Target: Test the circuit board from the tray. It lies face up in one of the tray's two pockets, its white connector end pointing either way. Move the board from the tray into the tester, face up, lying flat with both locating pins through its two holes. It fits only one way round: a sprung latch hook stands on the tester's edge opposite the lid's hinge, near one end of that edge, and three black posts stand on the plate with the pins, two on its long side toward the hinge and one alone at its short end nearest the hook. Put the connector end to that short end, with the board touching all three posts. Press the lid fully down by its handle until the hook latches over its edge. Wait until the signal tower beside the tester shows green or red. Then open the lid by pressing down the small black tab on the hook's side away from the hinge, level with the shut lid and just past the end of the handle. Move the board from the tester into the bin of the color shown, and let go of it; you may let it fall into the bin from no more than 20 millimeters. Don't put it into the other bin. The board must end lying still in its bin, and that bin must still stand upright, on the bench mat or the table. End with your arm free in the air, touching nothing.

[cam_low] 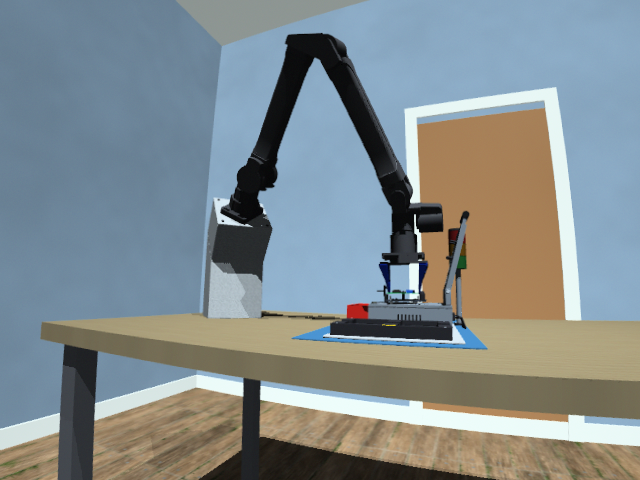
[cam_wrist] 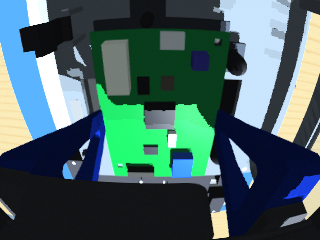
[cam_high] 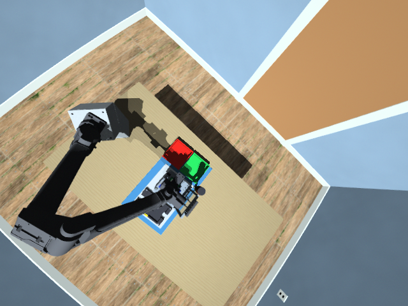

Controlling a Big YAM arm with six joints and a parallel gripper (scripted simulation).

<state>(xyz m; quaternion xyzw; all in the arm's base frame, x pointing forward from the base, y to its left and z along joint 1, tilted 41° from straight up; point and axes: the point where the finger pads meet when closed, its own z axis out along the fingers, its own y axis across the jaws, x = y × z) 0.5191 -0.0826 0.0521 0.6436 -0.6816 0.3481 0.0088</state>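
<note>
The green circuit board lies right at my hand. From my hand the other things lie so: black latch hook: 70 mm to the left, 50 mm behind; tester plate: 20 mm below, 10 mm ahead; tester lid: 120 mm ahead, 90 mm above, 20 mm to the right.
</note>
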